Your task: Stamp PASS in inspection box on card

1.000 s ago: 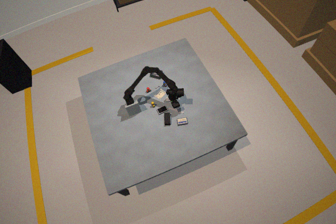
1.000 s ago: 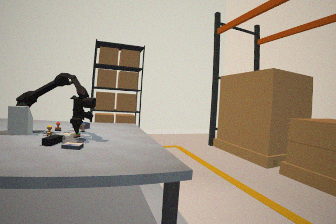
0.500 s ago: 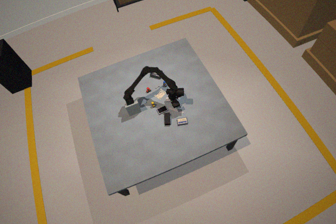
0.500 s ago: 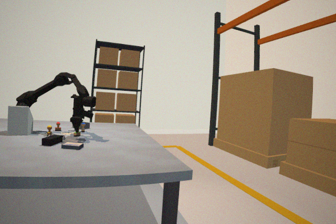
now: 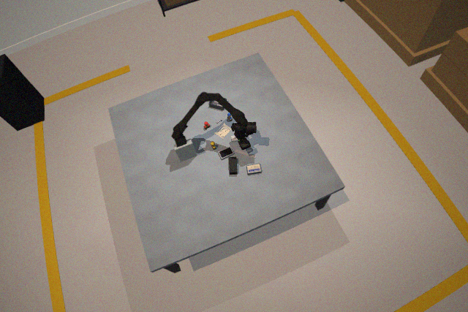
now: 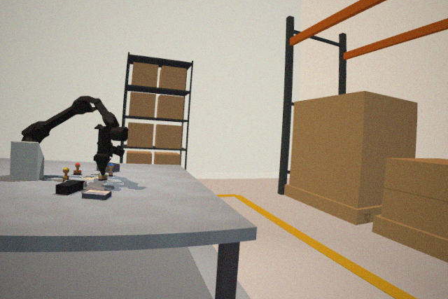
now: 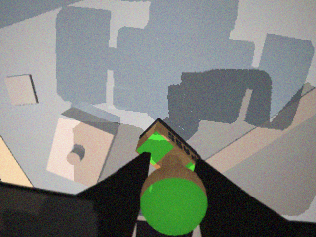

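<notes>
My gripper tip is 120 mm past the ink pad, 40 mm above it and 10 mm to the left of it. Also, from my gripper tip: black block: 120 mm to the right, 110 mm behind, 30 mm below; then green-knobbed stamp: right at my gripper tip; then card: 160 mm to the left, 80 mm behind, 50 mm below.
</notes>
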